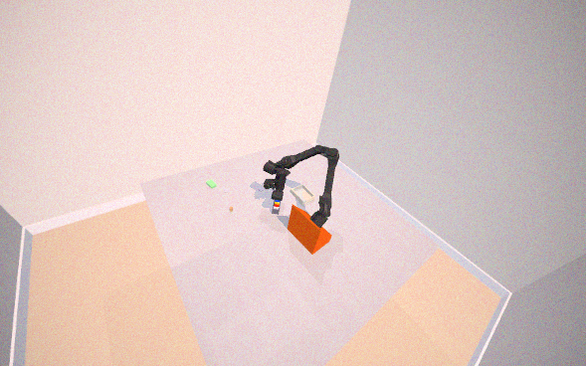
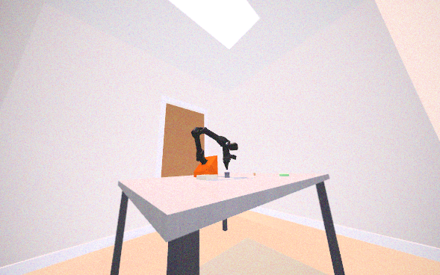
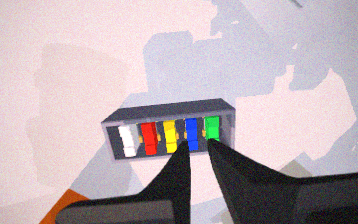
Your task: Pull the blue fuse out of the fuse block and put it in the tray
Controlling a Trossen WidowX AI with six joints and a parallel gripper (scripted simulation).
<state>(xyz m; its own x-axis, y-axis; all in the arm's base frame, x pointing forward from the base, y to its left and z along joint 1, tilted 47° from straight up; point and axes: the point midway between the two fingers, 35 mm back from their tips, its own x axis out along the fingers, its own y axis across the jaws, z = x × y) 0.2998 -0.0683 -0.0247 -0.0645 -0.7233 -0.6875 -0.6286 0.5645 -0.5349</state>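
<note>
My gripper tip is now 30 mm above the blue fuse. Also, from my gripper tip: red fuse: 30 mm behind, 30 mm to the left, 30 mm below; green fuse: 10 mm ahead, 10 mm to the right, 30 mm below; yellow fuse: 20 mm behind, 10 mm to the left, 30 mm below.
</note>
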